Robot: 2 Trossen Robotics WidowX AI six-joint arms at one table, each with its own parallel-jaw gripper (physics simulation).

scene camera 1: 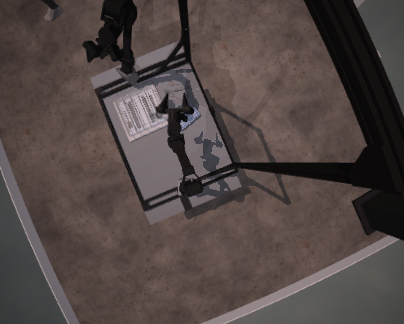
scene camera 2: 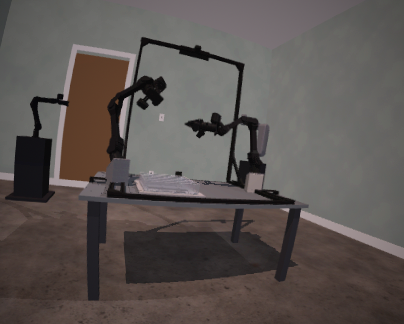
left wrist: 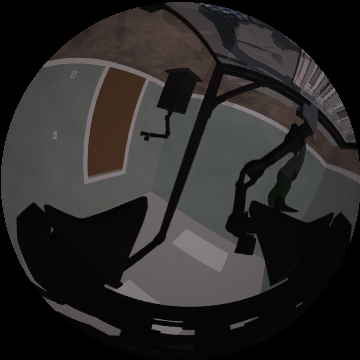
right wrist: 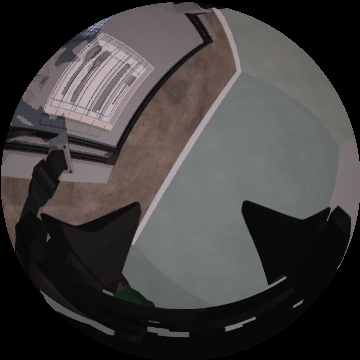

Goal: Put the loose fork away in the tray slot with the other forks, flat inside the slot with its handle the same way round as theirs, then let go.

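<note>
The pale cutlery tray (scene camera 1: 132, 138) (right wrist: 109, 126) lies on the table, with cutlery in its slots. In the right wrist view a fork (right wrist: 103, 56) lies in a slot, tines toward the upper right, handle toward the lower left. A faint fork-like shape (right wrist: 44, 79) lies outside the tray at the left, in shadow; its handle is unclear. My left gripper (scene camera 1: 175, 95) (scene camera 2: 187, 124) (left wrist: 200, 204) is open and empty, high above the table beyond the tray. My right gripper (scene camera 1: 86, 51) (right wrist: 192, 207) is open and empty, raised off the table's side, away from the tray.
A blue checkered cloth (scene camera 1: 190, 123) (right wrist: 94, 29) lies beside the tray, partly hidden by the left arm in scene camera 1. Black rails (scene camera 1: 124, 150) edge the table. A tall black frame (scene camera 2: 239, 100) rises behind it. Arm shadows cross the table.
</note>
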